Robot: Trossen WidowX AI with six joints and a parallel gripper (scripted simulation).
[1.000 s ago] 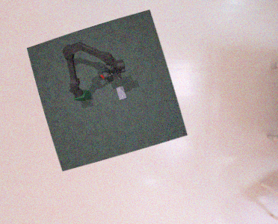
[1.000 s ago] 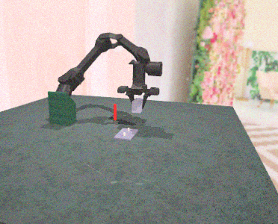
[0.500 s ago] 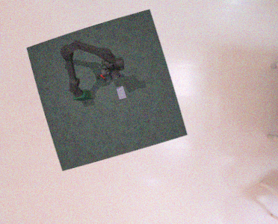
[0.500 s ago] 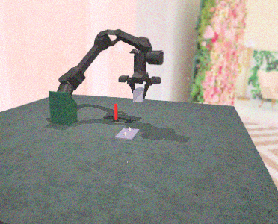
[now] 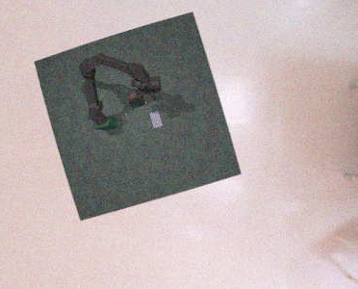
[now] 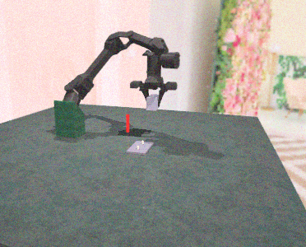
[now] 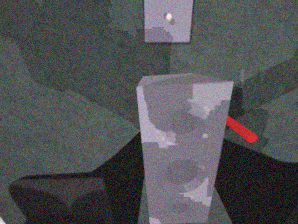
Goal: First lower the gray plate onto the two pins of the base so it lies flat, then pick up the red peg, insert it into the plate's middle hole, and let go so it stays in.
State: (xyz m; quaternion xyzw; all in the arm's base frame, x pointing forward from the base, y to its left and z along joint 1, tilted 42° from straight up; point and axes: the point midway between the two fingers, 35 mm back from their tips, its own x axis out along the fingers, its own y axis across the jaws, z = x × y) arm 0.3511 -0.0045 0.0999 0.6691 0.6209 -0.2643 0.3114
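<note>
The base lies 15 cm to the right of my gripper tip, 13 cm below it and 1 cm behind it. The rest, counted from my gripper tip: red peg (13 cm behind, 9 cm below, 4 cm to the left); then gray plate (3 cm above).
</note>
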